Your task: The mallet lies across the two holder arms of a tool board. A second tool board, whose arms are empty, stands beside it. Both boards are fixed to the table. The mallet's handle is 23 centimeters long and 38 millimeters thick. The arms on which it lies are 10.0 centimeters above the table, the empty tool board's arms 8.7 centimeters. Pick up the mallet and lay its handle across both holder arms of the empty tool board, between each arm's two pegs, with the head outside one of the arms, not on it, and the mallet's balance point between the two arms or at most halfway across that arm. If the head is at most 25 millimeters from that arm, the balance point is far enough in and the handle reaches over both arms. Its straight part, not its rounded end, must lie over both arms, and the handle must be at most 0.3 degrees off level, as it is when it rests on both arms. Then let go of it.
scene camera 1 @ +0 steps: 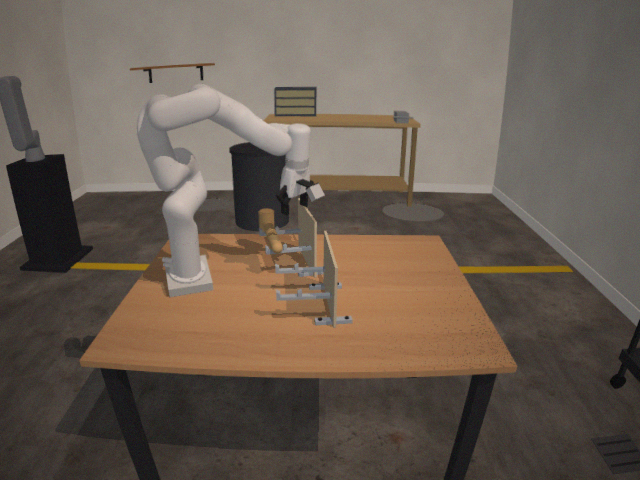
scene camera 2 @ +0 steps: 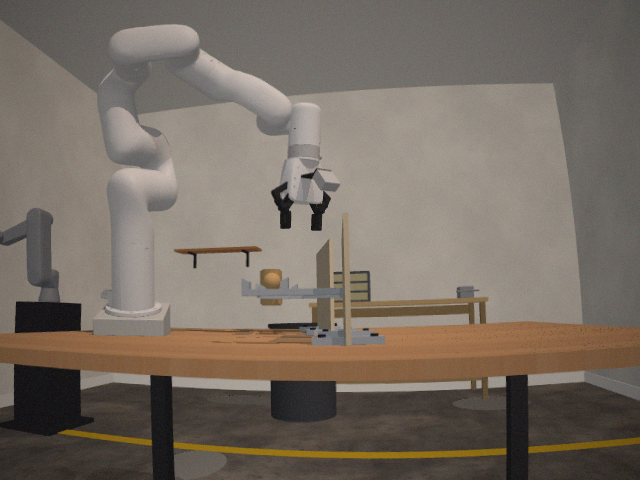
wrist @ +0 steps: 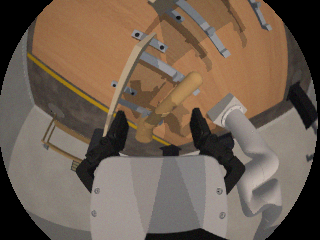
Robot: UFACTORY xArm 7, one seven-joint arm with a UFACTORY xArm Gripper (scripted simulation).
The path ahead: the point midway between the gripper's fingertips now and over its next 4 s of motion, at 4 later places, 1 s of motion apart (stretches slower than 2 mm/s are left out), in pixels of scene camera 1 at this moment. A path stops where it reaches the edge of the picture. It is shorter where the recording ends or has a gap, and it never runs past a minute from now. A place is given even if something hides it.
My gripper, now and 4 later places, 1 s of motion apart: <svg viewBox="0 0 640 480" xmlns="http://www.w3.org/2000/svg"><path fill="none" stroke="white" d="M294 209L270 207L268 221L269 235L270 224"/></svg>
